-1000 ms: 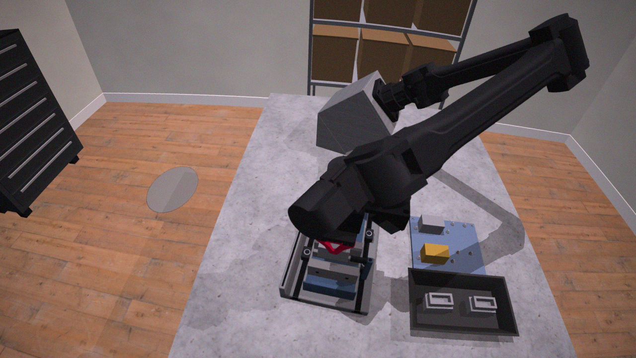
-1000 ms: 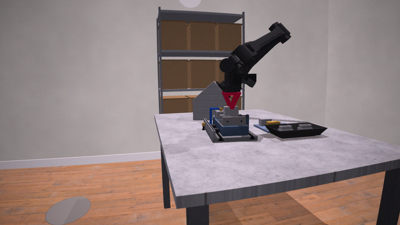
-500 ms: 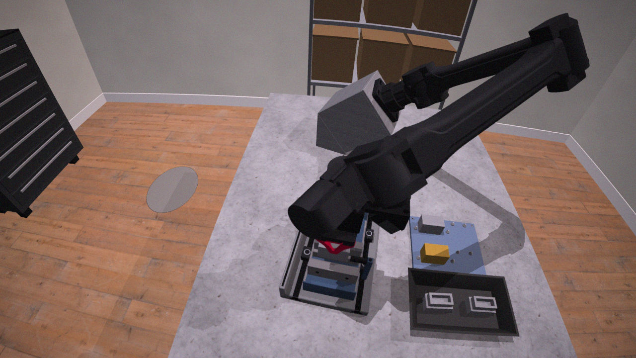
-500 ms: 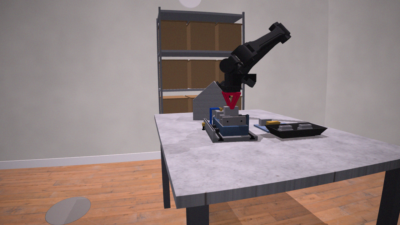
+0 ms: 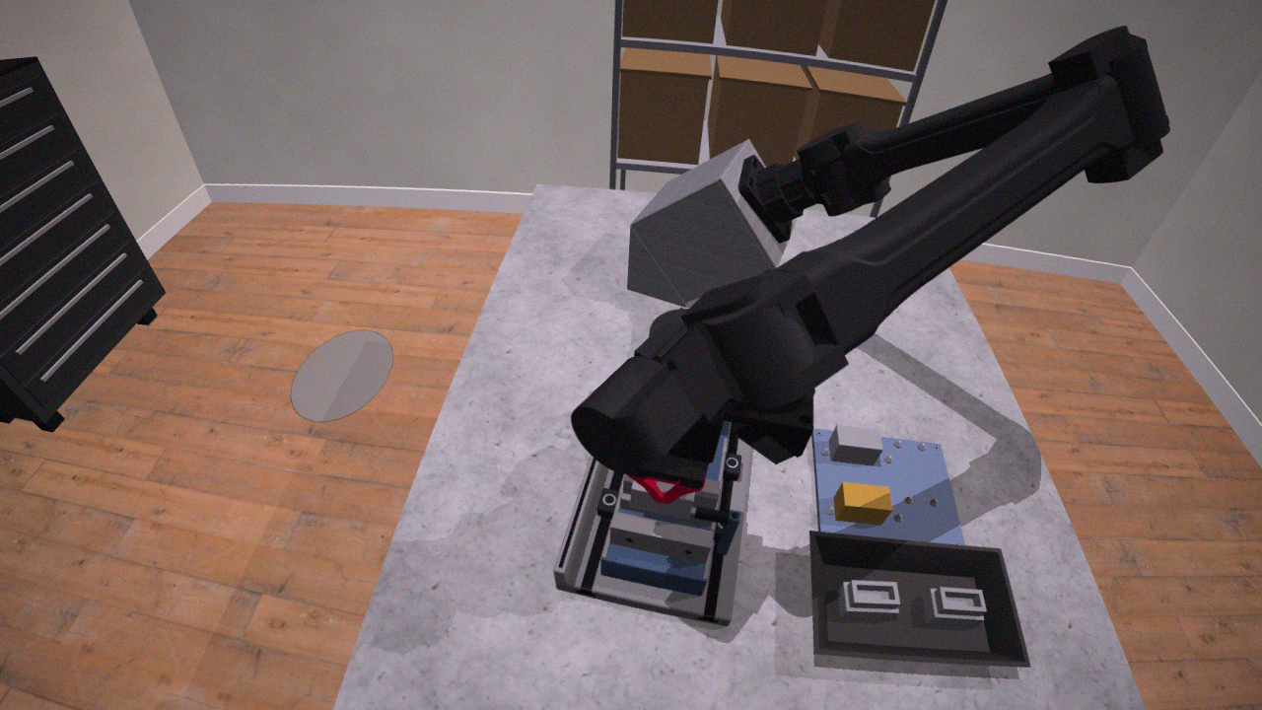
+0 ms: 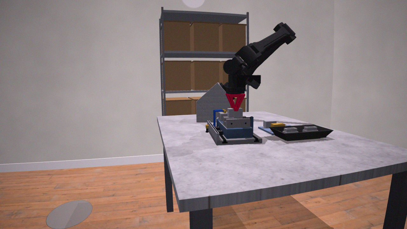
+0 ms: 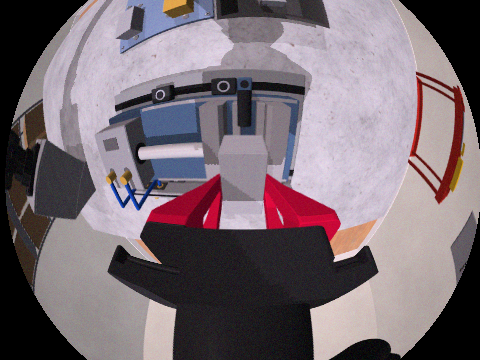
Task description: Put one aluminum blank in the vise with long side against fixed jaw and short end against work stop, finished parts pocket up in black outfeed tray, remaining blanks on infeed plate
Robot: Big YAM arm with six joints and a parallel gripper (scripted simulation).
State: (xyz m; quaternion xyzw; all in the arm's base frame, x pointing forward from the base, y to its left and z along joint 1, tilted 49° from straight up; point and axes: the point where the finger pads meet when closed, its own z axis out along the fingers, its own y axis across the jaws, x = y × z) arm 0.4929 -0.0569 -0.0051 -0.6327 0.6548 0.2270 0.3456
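Now: hand 50 mm to the right of the work stop rod and 40 mm above it. The rest, counted from my hand: yellow brass blank: 100 mm behind, 230 mm to the left, 110 mm below; then blue infeed plate: 150 mm behind, 280 mm to the left, 130 mm below.
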